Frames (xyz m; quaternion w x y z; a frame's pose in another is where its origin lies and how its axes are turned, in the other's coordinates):
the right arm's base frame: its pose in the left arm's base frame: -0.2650 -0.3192 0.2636 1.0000 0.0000 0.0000 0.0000
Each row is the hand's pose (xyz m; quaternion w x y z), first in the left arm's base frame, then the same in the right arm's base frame.
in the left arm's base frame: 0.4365 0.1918 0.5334 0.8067 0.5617 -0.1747 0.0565
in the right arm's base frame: 0.7015 0.5110 0.2698 0.8067 0.5617 -0.1747 0.0565
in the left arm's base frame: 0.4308 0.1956 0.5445 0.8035 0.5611 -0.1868 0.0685
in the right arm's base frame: 0.6958 0.5148 0.2809 0.8035 0.5611 -0.1868 0.0685
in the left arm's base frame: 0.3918 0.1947 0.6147 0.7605 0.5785 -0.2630 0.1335
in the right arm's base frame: 0.6568 0.5139 0.3511 0.7605 0.5785 -0.2630 0.1335
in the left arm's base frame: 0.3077 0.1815 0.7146 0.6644 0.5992 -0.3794 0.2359
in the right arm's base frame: 0.5727 0.5007 0.4510 0.6644 0.5992 -0.3794 0.2359
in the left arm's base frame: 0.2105 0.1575 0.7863 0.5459 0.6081 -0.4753 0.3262
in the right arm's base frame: 0.4755 0.4767 0.5227 0.5459 0.6081 -0.4753 0.3262
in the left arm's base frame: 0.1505 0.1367 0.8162 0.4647 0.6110 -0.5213 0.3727
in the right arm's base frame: 0.4155 0.4559 0.5526 0.4647 0.6110 -0.5213 0.3727
